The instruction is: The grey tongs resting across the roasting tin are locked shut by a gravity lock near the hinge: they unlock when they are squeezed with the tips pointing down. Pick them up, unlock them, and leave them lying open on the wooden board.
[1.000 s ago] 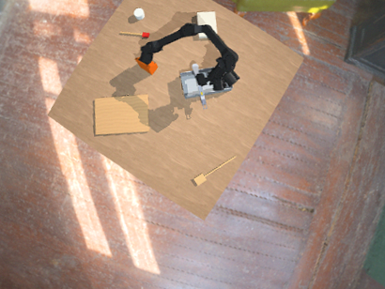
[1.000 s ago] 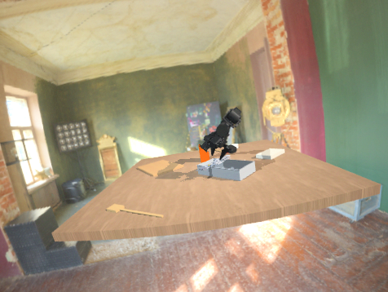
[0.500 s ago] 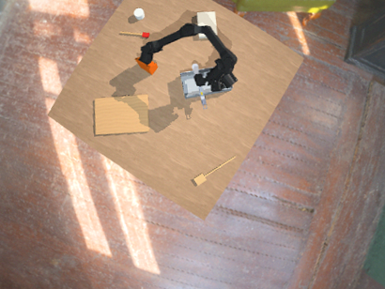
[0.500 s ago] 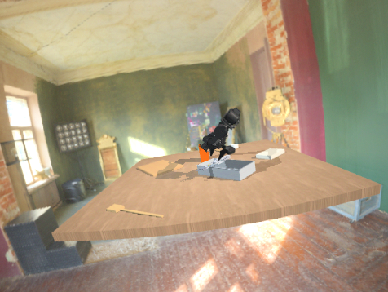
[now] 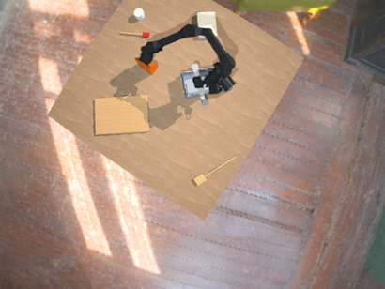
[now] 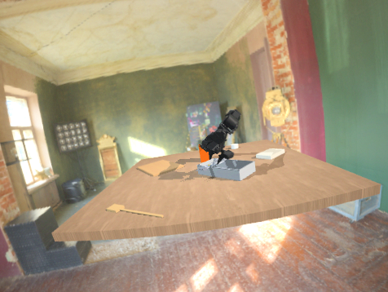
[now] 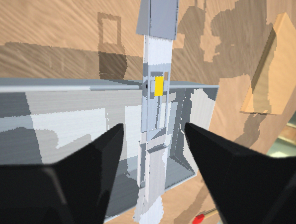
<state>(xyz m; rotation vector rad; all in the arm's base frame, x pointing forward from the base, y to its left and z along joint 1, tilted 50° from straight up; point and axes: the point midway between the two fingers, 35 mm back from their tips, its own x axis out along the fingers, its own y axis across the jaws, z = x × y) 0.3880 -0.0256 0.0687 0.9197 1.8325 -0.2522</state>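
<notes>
Now: gripper tip 2 cm short of the yellow lock piece, 3 cm to the left of it and 1 cm above it. From my gripper tip the other things lie so: pale block: 19 cm behind, 42 cm to the left, 6 cm below; grey roasting tin: 6 cm to the left, 5 cm below; wooden board: 38 cm behind, 38 cm to the right, 7 cm below.
</notes>
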